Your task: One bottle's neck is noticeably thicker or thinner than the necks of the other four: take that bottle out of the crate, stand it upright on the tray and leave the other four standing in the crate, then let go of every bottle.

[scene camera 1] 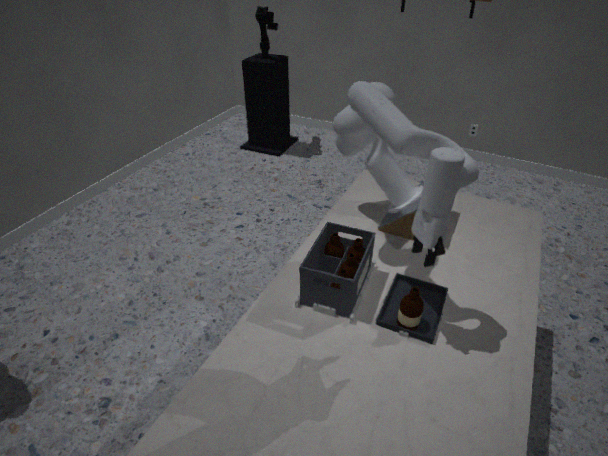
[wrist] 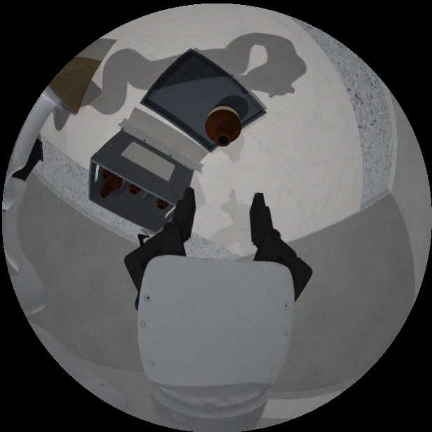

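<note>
A brown bottle with a cream label (scene camera 1: 411,308) (wrist: 223,126) stands upright on the dark tray (scene camera 1: 437,325) (wrist: 162,90), near its front edge in the scene view. The grey crate (scene camera 1: 325,290) (wrist: 150,159) stands left of the tray in the scene view. Several brown bottles stand in it, among them one at the left (scene camera 1: 334,245) and one nearer the front (scene camera 1: 348,268); their lower parts are hidden by the walls. My gripper (scene camera 1: 430,252) (wrist: 223,199) is open and empty, above the tray's far side and apart from the bottle.
The pale table (scene camera 1: 400,395) (wrist: 300,150) carries the crate and tray. A brown wedge-shaped block (scene camera 1: 398,226) (wrist: 77,82) is by the arm's base. A black pedestal (scene camera 1: 266,100) with a small dark arm stands on the floor far behind.
</note>
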